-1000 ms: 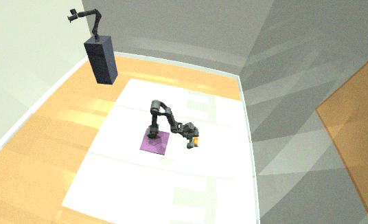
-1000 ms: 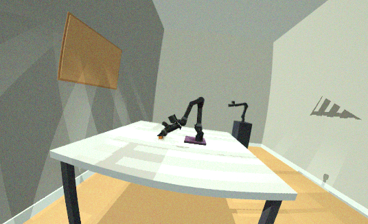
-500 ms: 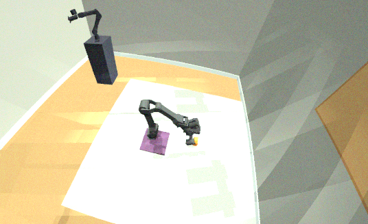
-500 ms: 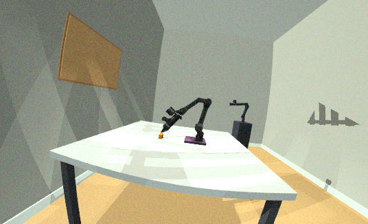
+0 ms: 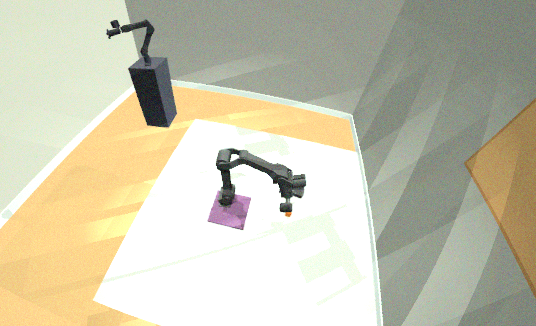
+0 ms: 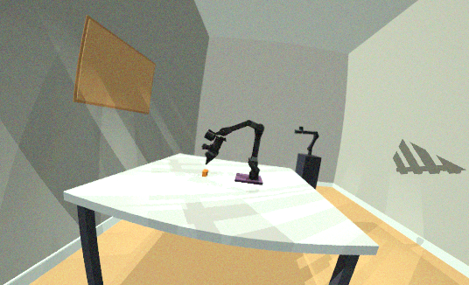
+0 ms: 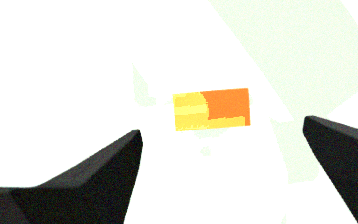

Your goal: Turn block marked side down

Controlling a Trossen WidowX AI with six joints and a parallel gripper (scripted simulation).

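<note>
My gripper tip is 70 mm above the orange block.
</note>
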